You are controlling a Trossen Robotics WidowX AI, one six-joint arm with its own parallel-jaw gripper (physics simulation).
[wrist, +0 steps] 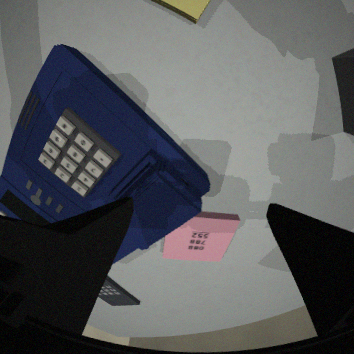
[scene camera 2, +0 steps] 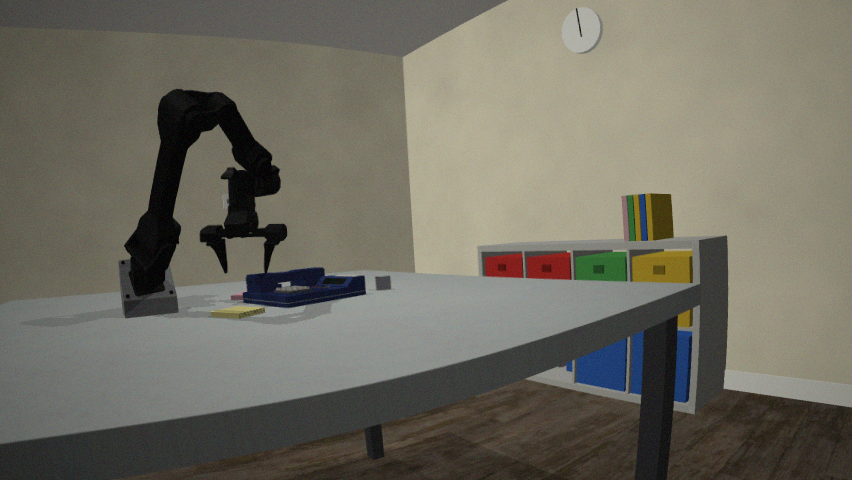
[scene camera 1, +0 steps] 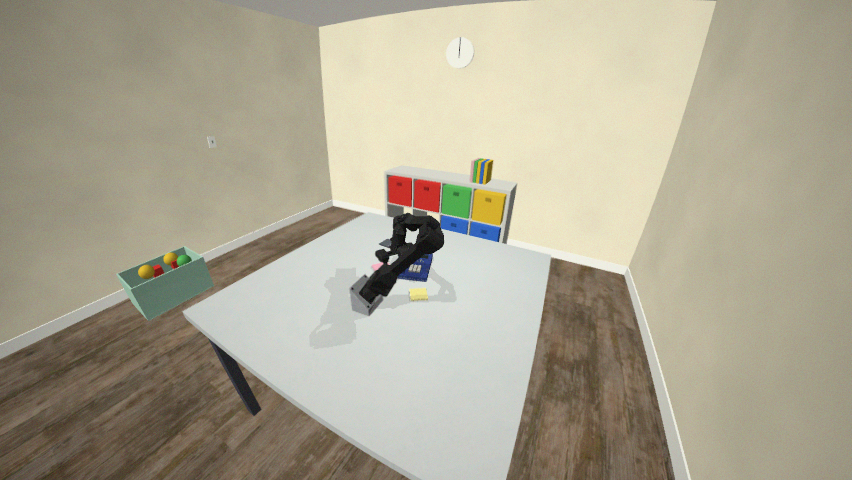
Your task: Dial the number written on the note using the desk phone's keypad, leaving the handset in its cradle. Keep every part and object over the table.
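Places are measured from the arm's base along level axes (x ahead, y right, z down), in millimetres.
Where they show: gripper, fingertip midpoint: (wrist: 201, 207) (scene camera 2: 245, 272); arm's base, origin of the base link: (scene camera 2: 146, 281) (scene camera 1: 368, 293).
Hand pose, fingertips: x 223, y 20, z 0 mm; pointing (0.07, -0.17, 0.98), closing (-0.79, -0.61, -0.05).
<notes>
Things, the pixels of their top centre, and the offset from my fingertips.
- dark blue desk phone, middle of its top: (wrist: 62, 210) (scene camera 2: 302, 279) (scene camera 1: 412, 260) dz +22, dx +115, dy +50 mm
- handset, middle of its top: (wrist: 103, 253) (scene camera 2: 286, 271) dz +5, dx +103, dy -1 mm
- pink note, middle of its top: (wrist: 197, 241) (scene camera 2: 252, 293) (scene camera 1: 382, 266) dz +54, dx +51, dy -87 mm
- yellow pad, middle of its top: (scene camera 2: 237, 309) (scene camera 1: 418, 293) dz +55, dx -87, dy +147 mm
- dark flat device with small keys, middle of its top: (wrist: 103, 290) dz +56, dx +294, dy -124 mm
- small grey block, middle of its top: (scene camera 2: 382, 275) dz +32, dx +309, dy +89 mm
The dark blue desk phone (scene camera 1: 417, 276) (scene camera 2: 304, 296) (wrist: 105, 107) lies on the table. Its white-keyed keypad (wrist: 75, 154) faces up in the wrist view. The handset (wrist: 162, 197) lies along the phone's side in its cradle, partly behind a finger. A pink note (scene camera 1: 377, 266) (scene camera 2: 237, 296) (wrist: 175, 240) lies beside the handset side, with three rows of small upside-down digits, hard to read surely. A yellow pad (scene camera 1: 418, 293) (scene camera 2: 237, 312) (wrist: 187, 7) lies near the phone; no writing shows. My gripper (scene camera 2: 245, 271) (wrist: 201, 207) is open and empty, pointing down above the handset side and pink note.
A dark flat device with small keys (wrist: 120, 296) lies beyond the phone, partly hidden by a finger. A small grey block (scene camera 2: 382, 282) shows on the table past the phone. The arm's base (scene camera 1: 364, 301) (scene camera 2: 150, 305) stands near the yellow pad. The table edge (scene camera 2: 476, 363) runs across the front.
</notes>
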